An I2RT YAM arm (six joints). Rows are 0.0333 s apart.
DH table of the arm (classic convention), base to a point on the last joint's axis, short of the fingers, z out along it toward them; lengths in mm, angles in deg. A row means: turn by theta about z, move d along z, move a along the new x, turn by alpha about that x. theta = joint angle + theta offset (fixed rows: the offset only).
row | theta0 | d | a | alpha
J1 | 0 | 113.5 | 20 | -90
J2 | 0 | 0 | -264 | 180
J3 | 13.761 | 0 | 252.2 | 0
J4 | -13.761 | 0 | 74 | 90
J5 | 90 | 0 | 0 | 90
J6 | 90 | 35.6 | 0 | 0
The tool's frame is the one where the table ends.
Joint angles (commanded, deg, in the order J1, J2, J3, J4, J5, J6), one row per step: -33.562, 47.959, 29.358, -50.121, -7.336, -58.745; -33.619, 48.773, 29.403, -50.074, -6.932, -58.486; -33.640, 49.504, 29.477, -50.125, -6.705, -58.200; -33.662, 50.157, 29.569, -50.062, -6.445, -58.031; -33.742, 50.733, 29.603, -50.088, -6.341, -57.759; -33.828, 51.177, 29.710, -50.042, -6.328, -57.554; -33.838, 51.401, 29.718, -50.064, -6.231, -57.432; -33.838, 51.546, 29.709, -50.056, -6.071, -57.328
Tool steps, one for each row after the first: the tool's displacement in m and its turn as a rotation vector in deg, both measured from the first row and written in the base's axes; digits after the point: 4 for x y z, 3 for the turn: 0.0008, -0.0010, -0.0014, 0.179, 0.786, -0.441; 0.0015, -0.0017, -0.0026, 0.494, 1.468, -0.806; 0.0023, -0.0025, -0.0034, 0.624, 2.003, -1.074; 0.0028, -0.0031, -0.0044, 0.949, 2.508, -1.441; 0.0034, -0.0038, -0.0048, 1.171, 2.739, -1.721; 0.0036, -0.0040, -0.0052, 1.266, 2.978, -1.877; 0.0037, -0.0042, -0.0056, 1.255, 3.173, -2.027
